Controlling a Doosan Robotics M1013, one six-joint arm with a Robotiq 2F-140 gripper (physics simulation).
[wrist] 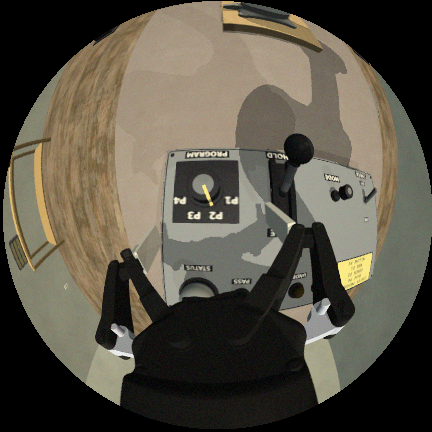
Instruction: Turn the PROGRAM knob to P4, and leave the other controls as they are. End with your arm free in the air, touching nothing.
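Frame: origin at the arm's base, x ahead, y left, z up, level; millimetres.
Seen in the pictures: gripper, fingertip midpoint: point(210, 223).
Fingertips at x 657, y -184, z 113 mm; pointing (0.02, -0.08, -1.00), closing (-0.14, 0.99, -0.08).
A point is followed by its place in that frame.
The PROGRAM knob point(204, 186) @[x 615, y -190, z 89 mm] is a round grey-topped knob on a black square plate, upside down in the wrist view. Its yellow pointer line aims at the P2 label point(216, 215) @[x 661, y -178, z 77 mm]. The P3 label point(194, 215) @[x 660, y -210, z 77 mm] is beside that, the P4 label point(180, 200) @[x 639, y -231, z 67 mm] is at the left and the P1 label point(231, 200) @[x 642, y -155, z 67 mm] is at the right. My gripper point(210, 223) @[x 657, y -184, z 113 mm] is wide open with nothing between its fingers. Its fingertips show below the knob in the view, one to each side, apart from it. The gripper body hides the near part of the panel.
The grey control panel point(320, 210) @[x 661, y 3, z 71 mm] also carries a lever with a black ball point(298, 148) @[x 565, y -80, z 126 mm] close to the right finger, a small MODE knob point(345, 192) @[x 620, y 36, z 99 mm], a toggle switch point(370, 195) @[x 626, y 163, z 79 mm], a STATUS dome point(198, 290) @[x 737, y -203, z 152 mm] and a yellow label point(355, 271) @[x 785, y 124, z 131 mm]. A wooden board point(240, 25) @[x 156, y -93, z -5 mm] lies at the top.
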